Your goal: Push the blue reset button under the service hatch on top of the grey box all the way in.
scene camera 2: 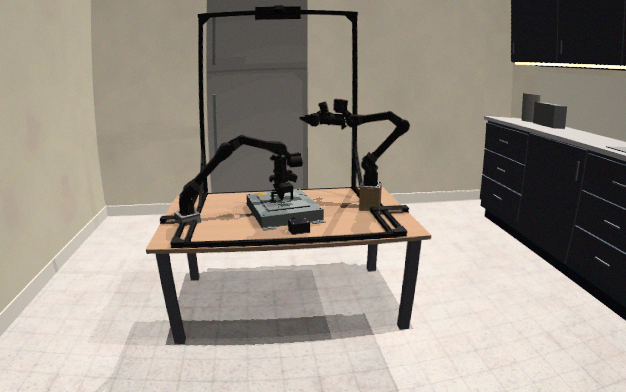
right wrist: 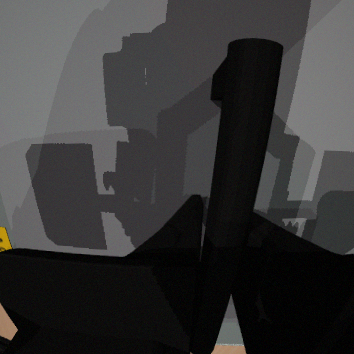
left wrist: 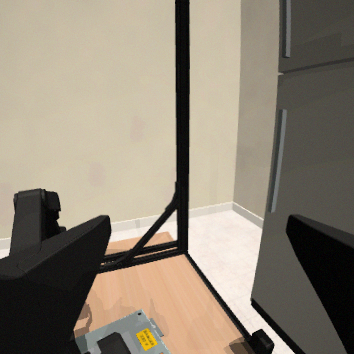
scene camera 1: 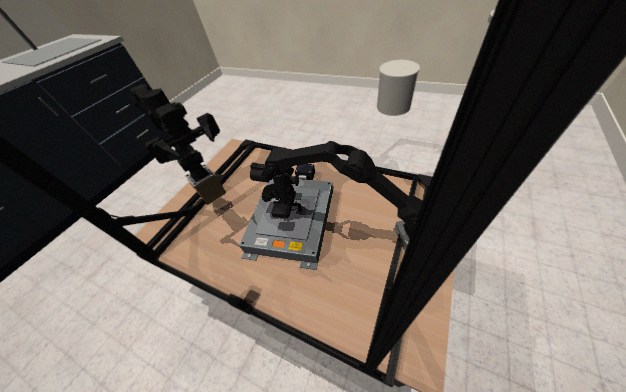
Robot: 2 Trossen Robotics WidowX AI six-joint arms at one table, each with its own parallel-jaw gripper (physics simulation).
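Observation:
The grey box (scene camera 1: 321,235) (scene camera 2: 295,217) (left wrist: 131,324) sits on the table. Its hatch panel (scene camera 1: 301,228) lies flat on top, with a black bar handle (right wrist: 246,110) (scene camera 2: 291,195) standing over it. My right gripper (right wrist: 206,203) (scene camera 2: 282,196) is low over the panel, its fingers closed from both sides on the handle's lower part in the right wrist view. The blue reset button does not show in any view. My left gripper (left wrist: 199,223) (scene camera 2: 306,119) is open and empty, held high above the table, away from the box.
A small black block (scene camera 1: 304,171) (scene camera 2: 299,225) is beside the box's edge. A black frame (scene camera 1: 305,336) (scene camera 2: 354,90) runs around the table (scene camera 1: 345,305) (scene camera 2: 420,235) and rises above it. Orange (scene camera 1: 278,244) and yellow (scene camera 1: 296,246) labels mark one end of the box.

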